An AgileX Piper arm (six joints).
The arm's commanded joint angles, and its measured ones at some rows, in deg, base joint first. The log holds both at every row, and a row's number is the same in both.
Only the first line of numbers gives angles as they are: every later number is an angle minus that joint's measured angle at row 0.
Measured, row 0: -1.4 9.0 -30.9 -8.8 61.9 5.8
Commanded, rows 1 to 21: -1.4 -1.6 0.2 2.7 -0.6 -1.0; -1.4 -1.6 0.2 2.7 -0.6 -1.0; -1.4 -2.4 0.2 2.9 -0.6 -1.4; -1.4 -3.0 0.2 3.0 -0.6 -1.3; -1.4 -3.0 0.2 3.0 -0.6 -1.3; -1.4 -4.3 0.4 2.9 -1.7 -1.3; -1.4 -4.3 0.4 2.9 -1.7 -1.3; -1.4 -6.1 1.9 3.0 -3.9 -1.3; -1.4 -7.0 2.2 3.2 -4.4 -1.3; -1.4 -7.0 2.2 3.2 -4.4 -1.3; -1.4 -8.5 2.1 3.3 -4.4 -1.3; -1.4 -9.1 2.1 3.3 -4.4 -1.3; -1.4 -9.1 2.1 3.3 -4.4 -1.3; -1.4 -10.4 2.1 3.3 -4.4 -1.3; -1.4 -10.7 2.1 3.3 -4.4 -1.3; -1.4 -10.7 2.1 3.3 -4.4 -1.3; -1.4 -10.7 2.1 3.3 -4.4 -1.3; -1.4 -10.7 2.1 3.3 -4.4 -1.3; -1.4 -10.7 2.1 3.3 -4.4 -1.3; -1.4 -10.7 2.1 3.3 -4.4 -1.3; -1.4 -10.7 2.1 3.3 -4.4 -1.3
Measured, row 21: -0.9 -9.2 2.0 3.1 -3.6 -1.0
